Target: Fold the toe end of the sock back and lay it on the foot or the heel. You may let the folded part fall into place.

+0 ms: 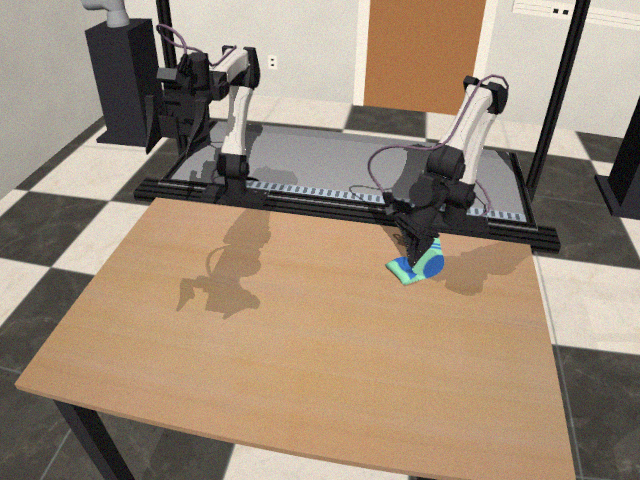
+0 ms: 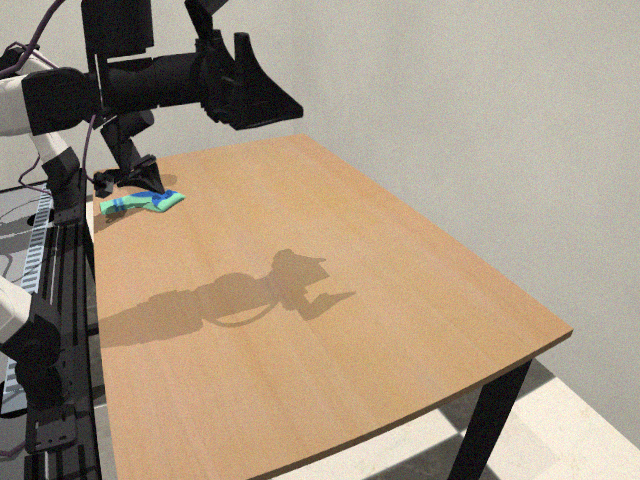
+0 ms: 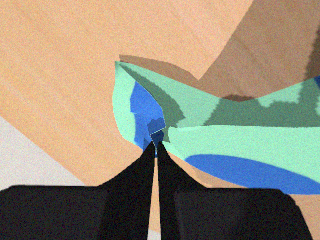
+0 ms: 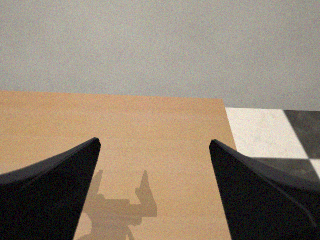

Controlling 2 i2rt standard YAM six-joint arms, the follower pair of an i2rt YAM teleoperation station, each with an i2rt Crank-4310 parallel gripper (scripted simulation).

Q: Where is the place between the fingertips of my right gripper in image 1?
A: At 165, 154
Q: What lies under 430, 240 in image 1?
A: My left gripper.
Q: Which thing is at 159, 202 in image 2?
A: A mint-green sock.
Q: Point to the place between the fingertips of my right gripper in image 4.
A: At 155, 141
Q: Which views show my right gripper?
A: Image 1, image 2 and image 4 only.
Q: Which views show my left gripper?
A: Image 1, image 2 and image 3 only.
